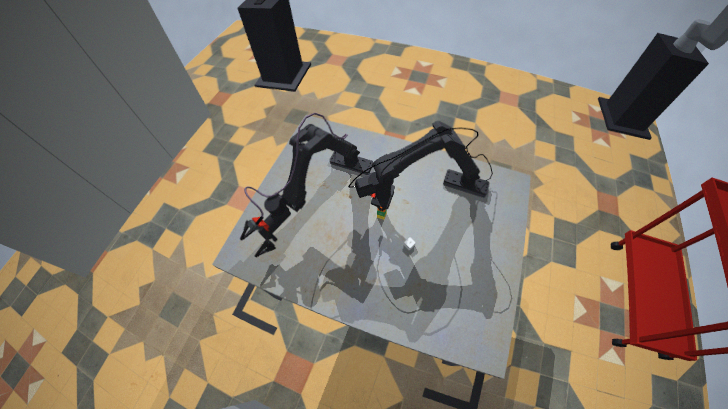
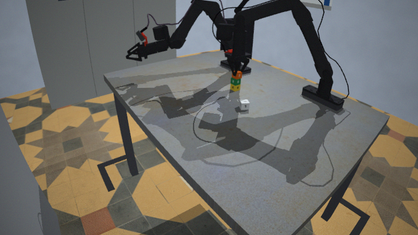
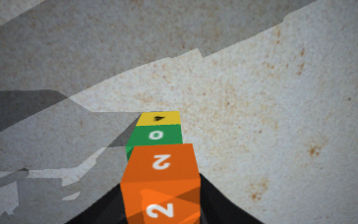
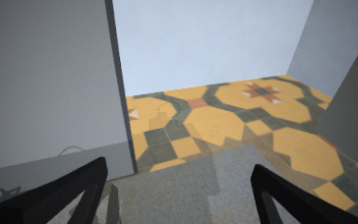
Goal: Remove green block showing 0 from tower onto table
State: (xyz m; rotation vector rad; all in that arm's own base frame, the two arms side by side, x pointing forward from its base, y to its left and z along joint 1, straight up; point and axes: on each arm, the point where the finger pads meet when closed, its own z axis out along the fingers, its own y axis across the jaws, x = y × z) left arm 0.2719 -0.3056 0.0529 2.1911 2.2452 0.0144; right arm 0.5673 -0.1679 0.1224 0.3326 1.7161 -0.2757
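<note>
Now: the green block showing 0 31 cm behind my right hand, 43 cm to the left of it and 9 cm below it. Also, from my right hand: yellow block (31 cm behind, 43 cm to the left, 12 cm below); then orange block showing 2 (31 cm behind, 43 cm to the left, 6 cm below).
My left gripper is now 30 mm above the green block showing 0. The rest, counted from my left hand: yellow block: 60 mm below; then orange block showing 2: 10 mm below.
</note>
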